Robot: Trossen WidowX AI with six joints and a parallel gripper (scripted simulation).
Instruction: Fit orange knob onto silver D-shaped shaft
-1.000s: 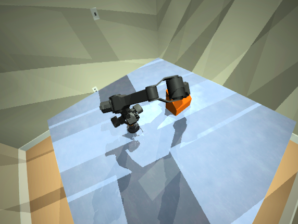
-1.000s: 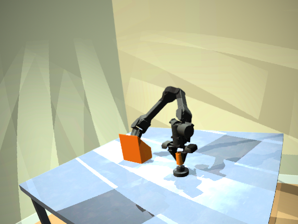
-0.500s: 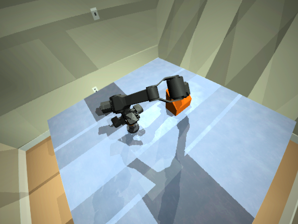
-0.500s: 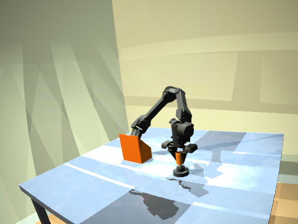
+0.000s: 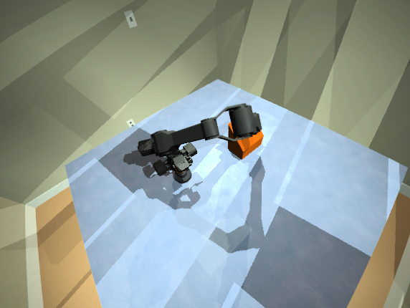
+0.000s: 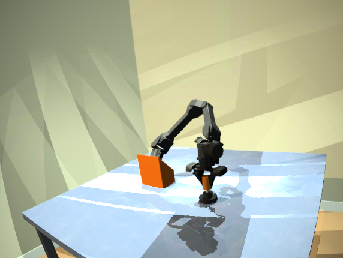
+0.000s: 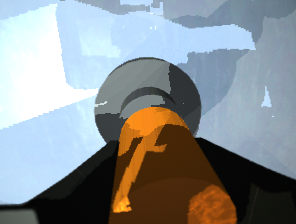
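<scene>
The orange knob lies 3 cm above my gripper tip. The rest, counted from my gripper tip: round pedestal 4 cm below.
</scene>
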